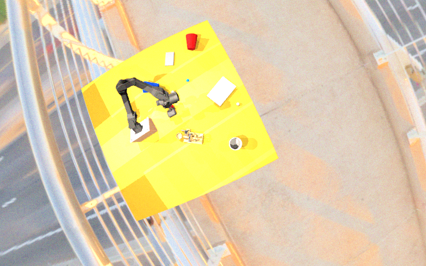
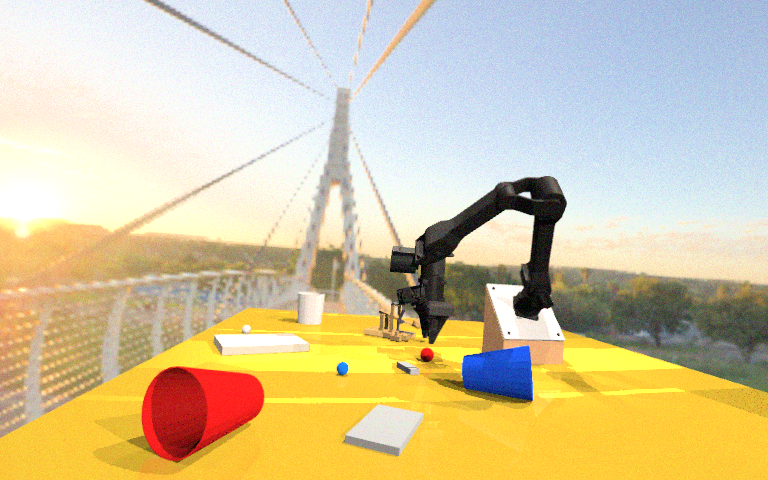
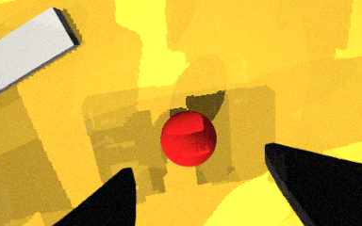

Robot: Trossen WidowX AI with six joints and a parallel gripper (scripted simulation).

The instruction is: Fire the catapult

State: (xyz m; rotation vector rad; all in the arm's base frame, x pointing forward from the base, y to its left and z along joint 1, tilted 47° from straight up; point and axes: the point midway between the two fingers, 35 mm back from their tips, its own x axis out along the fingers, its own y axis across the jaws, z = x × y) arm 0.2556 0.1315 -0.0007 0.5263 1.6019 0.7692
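Now: the red ball 30 mm below my gripper tip. From my gripper tip the other things lie so: wooden catapult 40 mm ahead, 250 mm to the right; small grey block 50 mm ahead, 90 mm to the left, 40 mm below; blue ball 190 mm ahead, 150 mm to the left, 40 mm below.
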